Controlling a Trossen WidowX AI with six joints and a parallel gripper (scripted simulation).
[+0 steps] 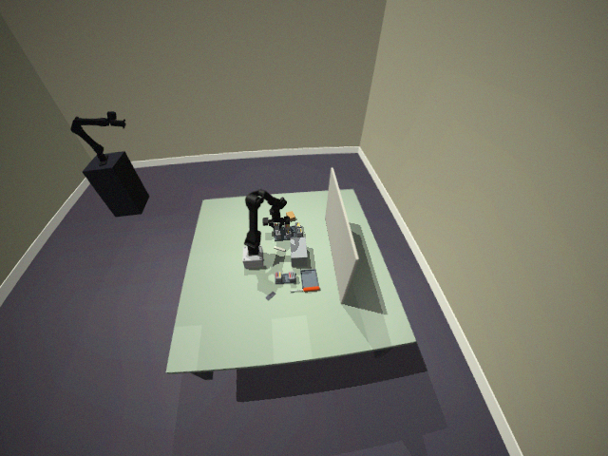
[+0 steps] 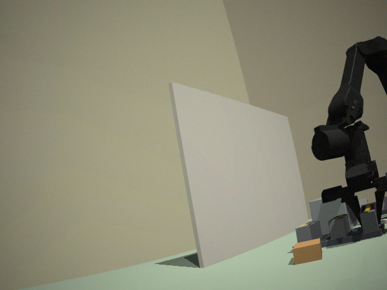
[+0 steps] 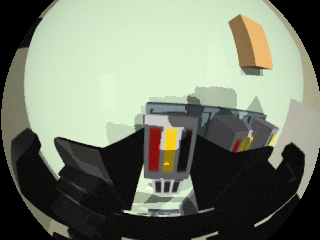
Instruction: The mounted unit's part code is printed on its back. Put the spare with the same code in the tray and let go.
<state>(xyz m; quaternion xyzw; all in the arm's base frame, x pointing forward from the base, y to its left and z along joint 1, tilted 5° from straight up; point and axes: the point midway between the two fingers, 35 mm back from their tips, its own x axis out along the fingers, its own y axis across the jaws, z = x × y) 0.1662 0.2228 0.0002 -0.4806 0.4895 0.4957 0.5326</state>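
Right now my gripper tip is 240 mm to the left of the grey mounted unit, 120 mm short of it and 30 mm below it. The rest, counted from my gripper tip: tall grey panel: 350 mm ahead, 260 mm to the right, 200 mm above.
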